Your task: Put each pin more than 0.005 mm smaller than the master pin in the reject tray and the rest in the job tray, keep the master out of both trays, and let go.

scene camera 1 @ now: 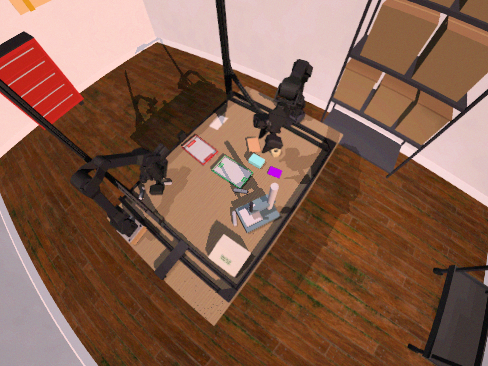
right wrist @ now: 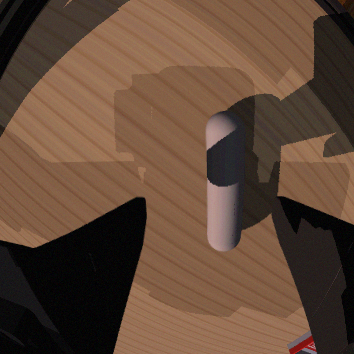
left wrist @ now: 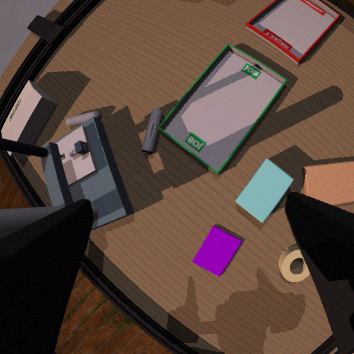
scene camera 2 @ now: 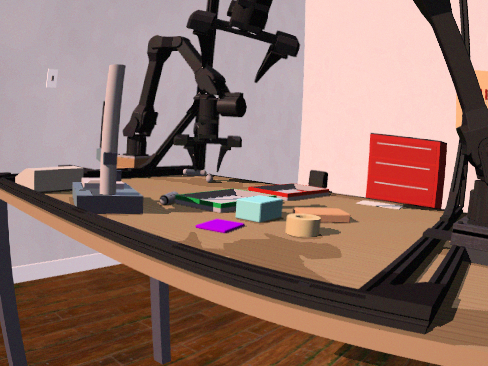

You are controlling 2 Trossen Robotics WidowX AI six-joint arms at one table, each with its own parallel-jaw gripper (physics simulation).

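Observation:
My right gripper is open, low over the near left part of the table. In the right wrist view a pale pin lies on the wood between its open fingers. A second pin lies close by near the table edge. A dark pin lies beside the green job tray, and a pale pin lies by the gauge stand. The red reject tray stands beyond the job tray. My left gripper is open and empty, high over the far side.
A teal block, a purple card, a tape roll and an orange block lie under the left arm. A white box sits at the near edge. Black rails frame the table.

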